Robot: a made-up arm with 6 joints.
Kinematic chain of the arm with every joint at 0, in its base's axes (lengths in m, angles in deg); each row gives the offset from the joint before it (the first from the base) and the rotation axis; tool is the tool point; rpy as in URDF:
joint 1: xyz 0 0 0.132 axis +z
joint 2: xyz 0 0 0 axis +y
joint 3: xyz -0.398 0 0.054 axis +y
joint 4: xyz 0.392 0 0.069 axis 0.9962 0 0.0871
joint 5: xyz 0 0 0 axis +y
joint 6: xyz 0.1 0 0.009 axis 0.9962 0 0.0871
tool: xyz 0 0 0 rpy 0 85 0
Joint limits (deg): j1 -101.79..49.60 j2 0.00..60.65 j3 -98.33..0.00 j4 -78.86..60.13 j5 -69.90..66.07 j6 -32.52..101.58
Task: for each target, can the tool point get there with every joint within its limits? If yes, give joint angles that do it. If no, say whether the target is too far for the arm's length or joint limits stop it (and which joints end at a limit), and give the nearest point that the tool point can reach.
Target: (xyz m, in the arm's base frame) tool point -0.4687 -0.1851 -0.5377
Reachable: no: joint limits stop it (at a limit: joint 1, joint 2, joint 3) | nearest point -0.0733 -0.1117 0.1121 | short by 0.764 m
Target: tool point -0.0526 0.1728 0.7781
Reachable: yes | joints -69.19 23.45 -73.53 -8.45 -55.77 61.02
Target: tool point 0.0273 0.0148 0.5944
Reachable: yes | joints -15.76 19.58 -37.06 -15.63 -53.05 64.15
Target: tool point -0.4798 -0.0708 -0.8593
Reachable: no: too far | nearest point -0.0613 -0.0993 0.1054 | short by 1.052 m
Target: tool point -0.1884 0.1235 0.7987
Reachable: yes | joints -26.98 20.43 -83.57 -47.85 -19.14 74.58
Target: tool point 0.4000 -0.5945 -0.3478
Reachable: no: joint limits stop it (at a limit: joint 2) | nearest point 0.1154 -0.1715 0.1553 | short by 0.716 m
